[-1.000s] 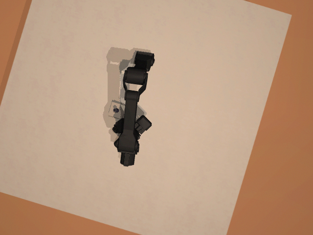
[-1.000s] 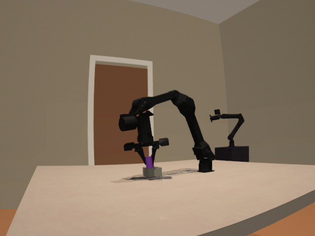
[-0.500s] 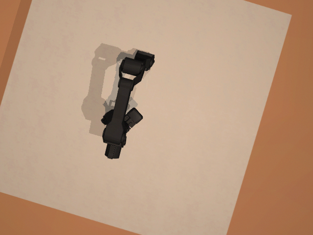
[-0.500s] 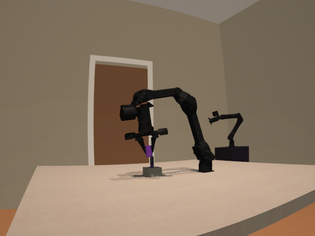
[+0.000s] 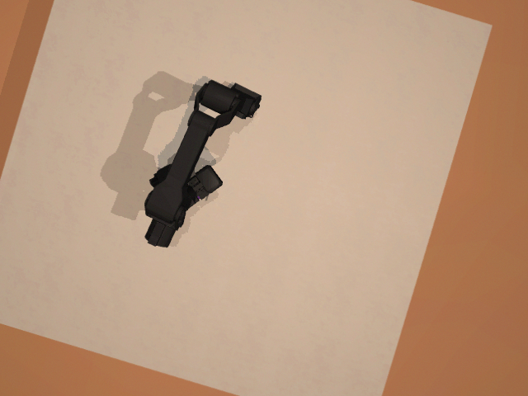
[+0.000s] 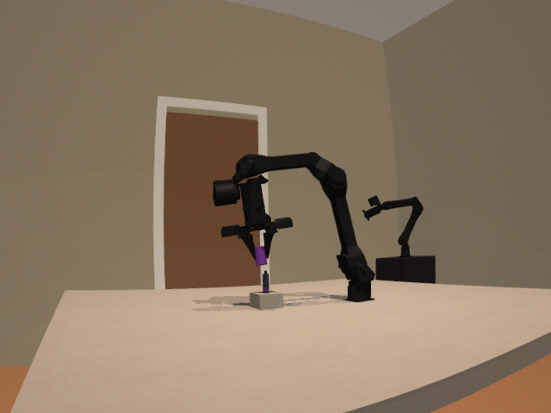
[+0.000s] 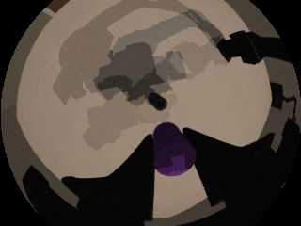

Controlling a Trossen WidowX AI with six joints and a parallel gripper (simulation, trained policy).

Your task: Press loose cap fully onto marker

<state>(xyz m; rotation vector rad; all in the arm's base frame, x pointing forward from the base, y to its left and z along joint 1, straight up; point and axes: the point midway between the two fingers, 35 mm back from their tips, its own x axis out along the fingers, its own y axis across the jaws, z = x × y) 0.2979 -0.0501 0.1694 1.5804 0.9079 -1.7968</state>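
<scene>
My gripper tip is now 6 cm above the dark marker, 2 cm past it and 1 cm to the left of it. The rest, counted from my gripper tip: holder block (12 cm below, 2 cm behind, 1 cm to the right); purple cap (1 cm above).
</scene>
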